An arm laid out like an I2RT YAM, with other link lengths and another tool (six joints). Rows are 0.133 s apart.
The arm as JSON. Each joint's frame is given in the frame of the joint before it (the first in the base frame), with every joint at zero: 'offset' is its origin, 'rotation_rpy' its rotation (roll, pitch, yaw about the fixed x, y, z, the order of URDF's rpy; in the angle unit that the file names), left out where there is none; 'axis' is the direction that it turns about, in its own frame. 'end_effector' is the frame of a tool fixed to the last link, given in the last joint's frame.
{
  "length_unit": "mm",
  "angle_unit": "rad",
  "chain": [
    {
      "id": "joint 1",
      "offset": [
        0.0,
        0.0,
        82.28
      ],
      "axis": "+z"
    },
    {
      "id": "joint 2",
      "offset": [
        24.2,
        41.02,
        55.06
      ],
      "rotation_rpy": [
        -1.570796,
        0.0,
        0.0
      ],
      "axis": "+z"
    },
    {
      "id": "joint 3",
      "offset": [
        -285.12,
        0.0,
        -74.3
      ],
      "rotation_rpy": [
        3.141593,
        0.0,
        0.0
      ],
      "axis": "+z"
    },
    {
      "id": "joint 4",
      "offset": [
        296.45,
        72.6,
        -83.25
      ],
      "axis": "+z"
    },
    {
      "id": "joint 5",
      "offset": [
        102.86,
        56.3,
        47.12
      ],
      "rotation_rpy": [
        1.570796,
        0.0,
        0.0
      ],
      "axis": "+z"
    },
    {
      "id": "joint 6",
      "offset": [
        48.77,
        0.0,
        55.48
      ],
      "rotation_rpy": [
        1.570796,
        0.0,
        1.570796
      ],
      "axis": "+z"
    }
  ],
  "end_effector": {
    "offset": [
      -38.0,
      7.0,
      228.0
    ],
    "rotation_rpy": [
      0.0,
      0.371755,
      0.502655
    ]
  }
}
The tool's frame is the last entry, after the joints.
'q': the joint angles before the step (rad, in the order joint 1, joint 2, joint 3, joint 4, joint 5, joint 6). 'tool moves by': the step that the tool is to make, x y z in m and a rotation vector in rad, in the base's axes. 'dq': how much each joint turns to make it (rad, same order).
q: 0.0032, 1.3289, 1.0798, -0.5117, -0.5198, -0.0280
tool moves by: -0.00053, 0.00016, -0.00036, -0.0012, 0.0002, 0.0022
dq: 0.0000, 0.0000, -0.0001, -0.0015, -0.0007, -0.0027
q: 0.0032, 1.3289, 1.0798, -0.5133, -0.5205, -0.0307
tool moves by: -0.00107, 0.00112, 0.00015, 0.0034, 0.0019, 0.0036
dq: 0.0001, -0.0001, -0.0001, -0.0019, -0.0049, 0.0000
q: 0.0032, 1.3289, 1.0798, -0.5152, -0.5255, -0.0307
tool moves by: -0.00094, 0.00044, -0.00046, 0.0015, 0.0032, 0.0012
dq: 0.0001, 0.0000, 0.0000, -0.0030, -0.0019, 0.0003
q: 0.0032, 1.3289, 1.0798, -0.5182, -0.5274, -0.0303
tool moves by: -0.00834, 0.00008, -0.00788, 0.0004, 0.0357, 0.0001
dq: 0.0000, 0.0000, 0.0000, -0.0355, -0.0004, 0.0004
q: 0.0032, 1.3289, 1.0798, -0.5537, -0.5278, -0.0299
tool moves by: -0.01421, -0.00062, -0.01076, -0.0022, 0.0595, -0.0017
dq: 0.0000, 0.0000, 0.0072, -0.0668, 0.0026, -0.0001
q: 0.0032, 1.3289, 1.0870, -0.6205, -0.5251, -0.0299
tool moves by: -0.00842, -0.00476, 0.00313, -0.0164, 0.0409, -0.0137
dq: 0.0000, 0.0001, 0.0462, -0.0870, 0.0213, 0.0003
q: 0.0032, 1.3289, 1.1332, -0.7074, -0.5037, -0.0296
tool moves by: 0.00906, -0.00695, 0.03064, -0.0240, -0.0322, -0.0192
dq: 0.0000, 0.0004, 0.0927, -0.0604, 0.0308, -0.0004
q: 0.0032, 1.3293, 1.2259, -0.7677, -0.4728, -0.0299
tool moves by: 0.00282, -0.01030, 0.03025, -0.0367, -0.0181, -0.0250
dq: 0.0000, 0.0023, 0.1095, -0.0916, 0.0442, -0.0054
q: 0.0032, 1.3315, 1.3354, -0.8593, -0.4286, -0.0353
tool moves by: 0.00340, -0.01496, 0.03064, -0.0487, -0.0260, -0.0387
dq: 0.0000, 0.0035, 0.1121, -0.0843, 0.0622, -0.0038
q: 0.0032, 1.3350, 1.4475, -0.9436, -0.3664, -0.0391
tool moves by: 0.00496, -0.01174, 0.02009, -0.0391, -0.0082, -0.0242
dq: -0.0015, 0.0316, 0.1080, -0.0717, 0.0442, -0.0103
